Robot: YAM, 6 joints.
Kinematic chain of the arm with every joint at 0, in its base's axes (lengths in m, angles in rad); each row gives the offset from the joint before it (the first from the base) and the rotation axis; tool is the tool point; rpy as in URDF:
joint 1: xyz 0 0 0.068 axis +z
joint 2: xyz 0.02 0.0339 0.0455 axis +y
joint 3: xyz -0.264 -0.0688 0 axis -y
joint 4: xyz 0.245 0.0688 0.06 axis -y
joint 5: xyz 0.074 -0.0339 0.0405 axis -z
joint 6: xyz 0.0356 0 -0.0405 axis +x
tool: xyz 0 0 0 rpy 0 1.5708 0
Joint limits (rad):
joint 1: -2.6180..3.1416
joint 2: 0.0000..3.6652
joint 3: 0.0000..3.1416
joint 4: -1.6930..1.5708
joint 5: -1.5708..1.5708
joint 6: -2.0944..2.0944
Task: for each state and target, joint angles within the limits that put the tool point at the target. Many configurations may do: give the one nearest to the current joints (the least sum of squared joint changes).
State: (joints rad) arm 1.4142 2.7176 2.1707 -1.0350 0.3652 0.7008
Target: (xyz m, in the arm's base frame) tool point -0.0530 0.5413 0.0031
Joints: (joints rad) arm 1.6898 2.8931 2.3683 -0.8041 0.3336 0.7008
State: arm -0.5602 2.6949 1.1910 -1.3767 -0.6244 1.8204
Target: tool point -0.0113 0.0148 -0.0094
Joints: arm -0.3686 3.3788 0.5602 -1.0731 -0.2770 1.8204
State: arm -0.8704 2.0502 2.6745 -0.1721 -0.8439 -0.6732
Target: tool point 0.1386 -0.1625 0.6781
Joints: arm -0.9962 1.7216 2.7241 -0.2609 -0.9059 -0.6732
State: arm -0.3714 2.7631 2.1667 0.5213 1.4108 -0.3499
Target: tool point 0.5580 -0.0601 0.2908
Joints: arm -0.0444 2.5068 2.2551 0.5562 1.4313 -0.3499
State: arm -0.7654 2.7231 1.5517 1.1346 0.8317 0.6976
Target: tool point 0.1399 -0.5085 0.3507
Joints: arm -1.2546 2.3467 2.0233 1.1032 0.7850 0.6976
